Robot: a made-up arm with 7 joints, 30 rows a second.
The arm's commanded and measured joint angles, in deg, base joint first. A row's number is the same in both.
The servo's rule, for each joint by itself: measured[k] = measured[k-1] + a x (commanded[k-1-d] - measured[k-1]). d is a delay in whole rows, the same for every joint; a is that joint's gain. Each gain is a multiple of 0.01, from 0.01 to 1. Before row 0 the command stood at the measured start. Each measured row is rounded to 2 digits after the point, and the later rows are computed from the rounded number. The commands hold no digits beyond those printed.
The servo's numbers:
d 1
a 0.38 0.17 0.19 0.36 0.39 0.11 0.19
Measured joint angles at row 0: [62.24, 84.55, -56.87, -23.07, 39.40, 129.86, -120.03]
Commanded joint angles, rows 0 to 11: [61.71, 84.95, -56.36, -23.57, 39.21, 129.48, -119.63]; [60.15, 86.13, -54.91, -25.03, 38.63, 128.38, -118.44]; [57.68, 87.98, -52.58, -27.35, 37.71, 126.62, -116.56]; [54.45, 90.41, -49.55, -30.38, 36.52, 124.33, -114.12]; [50.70, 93.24, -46.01, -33.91, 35.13, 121.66, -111.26]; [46.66, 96.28, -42.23, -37.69, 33.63, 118.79, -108.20]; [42.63, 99.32, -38.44, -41.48, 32.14, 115.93, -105.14]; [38.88, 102.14, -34.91, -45.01, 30.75, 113.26, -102.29]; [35.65, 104.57, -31.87, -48.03, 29.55, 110.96, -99.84]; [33.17, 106.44, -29.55, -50.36, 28.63, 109.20, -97.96]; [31.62, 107.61, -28.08, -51.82, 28.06, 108.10, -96.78]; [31.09, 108.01, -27.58, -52.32, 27.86, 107.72, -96.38]
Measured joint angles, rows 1 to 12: [62.24, 84.55, -56.87, -23.07, 39.40, 129.86, -120.03]; [62.04, 84.62, -56.77, -23.25, 39.33, 129.82, -119.95]; [61.32, 84.88, -56.42, -23.89, 39.06, 129.66, -119.66]; [59.94, 85.41, -55.69, -25.14, 38.53, 129.33, -119.07]; [57.85, 86.26, -54.52, -27.03, 37.75, 128.78, -118.13]; [55.13, 87.45, -52.90, -29.51, 36.73, 128.00, -116.82]; [51.91, 88.95, -50.87, -32.45, 35.52, 126.99, -115.18]; [48.38, 90.71, -48.51, -35.70, 34.20, 125.77, -113.27]; [44.77, 92.65, -45.93, -39.05, 32.85, 124.39, -111.18]; [41.30, 94.68, -43.26, -42.28, 31.56, 122.91, -109.03]; [38.21, 96.68, -40.66, -45.19, 30.42, 121.40, -106.93]; [35.71, 98.54, -38.27, -47.58, 29.50, 119.94, -105.00]
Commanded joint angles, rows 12 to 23: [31.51, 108.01, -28.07, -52.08, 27.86, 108.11, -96.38]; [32.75, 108.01, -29.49, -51.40, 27.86, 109.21, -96.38]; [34.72, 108.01, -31.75, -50.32, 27.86, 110.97, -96.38]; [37.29, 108.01, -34.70, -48.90, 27.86, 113.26, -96.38]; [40.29, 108.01, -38.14, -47.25, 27.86, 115.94, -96.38]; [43.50, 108.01, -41.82, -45.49, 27.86, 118.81, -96.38]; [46.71, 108.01, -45.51, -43.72, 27.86, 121.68, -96.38]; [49.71, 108.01, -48.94, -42.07, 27.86, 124.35, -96.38]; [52.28, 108.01, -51.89, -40.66, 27.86, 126.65, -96.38]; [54.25, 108.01, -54.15, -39.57, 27.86, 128.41, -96.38]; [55.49, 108.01, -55.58, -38.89, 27.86, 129.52, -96.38]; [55.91, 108.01, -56.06, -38.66, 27.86, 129.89, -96.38]
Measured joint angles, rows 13 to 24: [33.95, 100.15, -36.24, -49.29, 28.86, 118.60, -103.36]; [33.02, 101.49, -34.69, -50.29, 28.47, 117.45, -102.03]; [32.92, 102.60, -33.70, -50.69, 28.23, 116.54, -100.96]; [33.60, 103.52, -33.33, -50.56, 28.09, 115.93, -100.09]; [35.00, 104.28, -33.59, -49.96, 28.00, 115.64, -99.39]; [37.01, 104.91, -34.45, -48.98, 27.95, 115.67, -98.82]; [39.48, 105.44, -35.85, -47.72, 27.91, 116.02, -98.36]; [42.23, 105.88, -37.69, -46.28, 27.89, 116.64, -97.98]; [45.07, 106.24, -39.83, -44.76, 27.88, 117.49, -97.68]; [47.81, 106.54, -42.12, -43.28, 27.87, 118.50, -97.43]; [50.26, 106.79, -44.41, -41.94, 27.87, 119.59, -97.23]; [52.25, 107.00, -46.53, -40.84, 27.87, 120.68, -97.07]
